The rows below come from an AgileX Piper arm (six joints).
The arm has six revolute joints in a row. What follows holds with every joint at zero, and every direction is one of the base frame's.
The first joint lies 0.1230 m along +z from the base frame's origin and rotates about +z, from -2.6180 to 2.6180 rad.
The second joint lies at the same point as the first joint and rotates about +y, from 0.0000 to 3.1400 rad.
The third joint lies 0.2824 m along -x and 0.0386 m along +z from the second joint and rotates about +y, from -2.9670 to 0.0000 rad.
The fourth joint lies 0.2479 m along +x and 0.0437 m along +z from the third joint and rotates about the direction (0.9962, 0, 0.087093), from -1.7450 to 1.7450 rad.
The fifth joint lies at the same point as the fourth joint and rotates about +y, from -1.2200 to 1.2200 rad.
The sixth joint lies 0.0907 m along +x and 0.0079 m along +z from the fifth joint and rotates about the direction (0.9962, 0, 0.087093), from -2.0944 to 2.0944 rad.
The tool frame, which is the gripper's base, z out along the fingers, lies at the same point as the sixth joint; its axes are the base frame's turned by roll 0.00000, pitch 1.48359 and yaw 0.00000 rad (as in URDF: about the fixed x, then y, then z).
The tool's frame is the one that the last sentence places.
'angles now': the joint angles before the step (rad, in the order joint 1, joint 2, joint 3, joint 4, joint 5, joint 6). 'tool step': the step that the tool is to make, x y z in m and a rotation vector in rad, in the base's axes. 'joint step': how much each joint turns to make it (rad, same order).
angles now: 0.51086, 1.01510, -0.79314, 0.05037, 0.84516, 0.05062
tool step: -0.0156, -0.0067, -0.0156, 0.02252, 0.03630, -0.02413
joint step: 0.00124, -0.05822, 0.08817, 0.02384, -0.01052, 0.02536
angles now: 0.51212, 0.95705, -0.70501, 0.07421, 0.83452, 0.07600
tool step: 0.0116, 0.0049, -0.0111, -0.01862, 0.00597, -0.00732
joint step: -0.00026, 0.06076, 0.01057, -0.01722, -0.05751, 0.00806
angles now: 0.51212, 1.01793, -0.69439, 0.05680, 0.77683, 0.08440
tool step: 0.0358, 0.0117, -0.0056, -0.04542, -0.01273, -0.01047
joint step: -0.01922, 0.15488, -0.07525, -0.04865, -0.06899, 0.00276
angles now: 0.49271, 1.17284, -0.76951, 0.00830, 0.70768, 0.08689
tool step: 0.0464, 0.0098, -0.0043, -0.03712, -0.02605, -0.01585
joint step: -0.04186, 0.17404, -0.11958, -0.04030, -0.06088, -0.01380
